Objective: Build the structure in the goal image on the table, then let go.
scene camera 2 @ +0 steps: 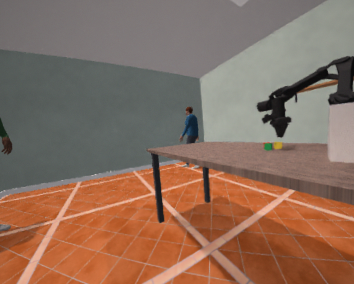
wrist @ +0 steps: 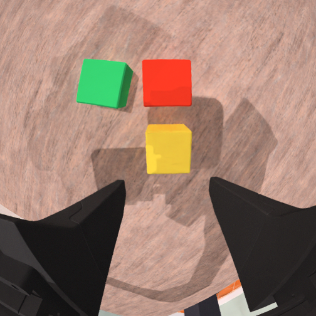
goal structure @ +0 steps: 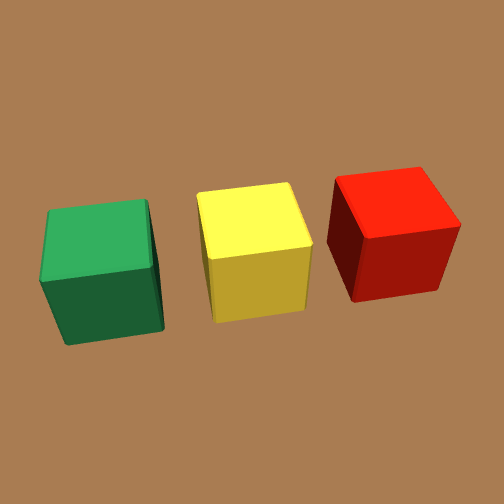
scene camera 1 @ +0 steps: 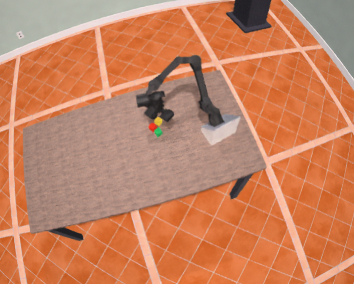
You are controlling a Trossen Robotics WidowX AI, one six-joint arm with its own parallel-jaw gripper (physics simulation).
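Where they show: gripper, fingertip midpoint: (scene camera 2: 280, 137) (scene camera 1: 159, 116); arm's base at its link origin: (scene camera 1: 217, 123).
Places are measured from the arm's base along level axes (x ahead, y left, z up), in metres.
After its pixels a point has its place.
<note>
A yellow cube (scene camera 1: 158, 121) @[y -0.194, x 0.273, z -0.083 m] (scene camera 2: 278, 146) @[y -0.189, x 0.263, z -0.104 m] (wrist: 168, 150) lies on the table (scene camera 1: 90, 165) @[y -0.118, x 0.740, z -0.117 m] (scene camera 2: 225, 154) @[y 0.078, x 0.419, z -0.116 m]. A red cube (scene camera 1: 153, 127) @[y -0.170, x 0.313, z -0.084 m] (wrist: 167, 83) lies a small gap beyond it in the wrist view. A green cube (scene camera 1: 158, 132) @[y -0.128, x 0.300, z -0.084 m] (scene camera 2: 268, 146) @[y -0.123, x 0.291, z -0.097 m] (wrist: 101, 83) lies left of the red cube there, slightly turned, with a narrow gap between them. In scene camera 2 the red cube is mostly hidden behind the green one. My gripper (wrist: 167, 185) is open and empty. It hangs above the table, clear of the cubes, its fingertips just short of the yellow cube in the wrist view.
The arm's pale base block (scene camera 1: 221, 131) @[y 0.053, x 0.007, z 0.004 m] (scene camera 2: 341, 132) @[y 0.056, x 0.035, z -0.028 m] stands at one end of the table. A dark pillar (scene camera 1: 250, 15) stands on the floor beyond the table. A person in blue (scene camera 2: 190, 125) stands behind the table, and part of another person (scene camera 2: 5, 142) shows at the left edge.
</note>
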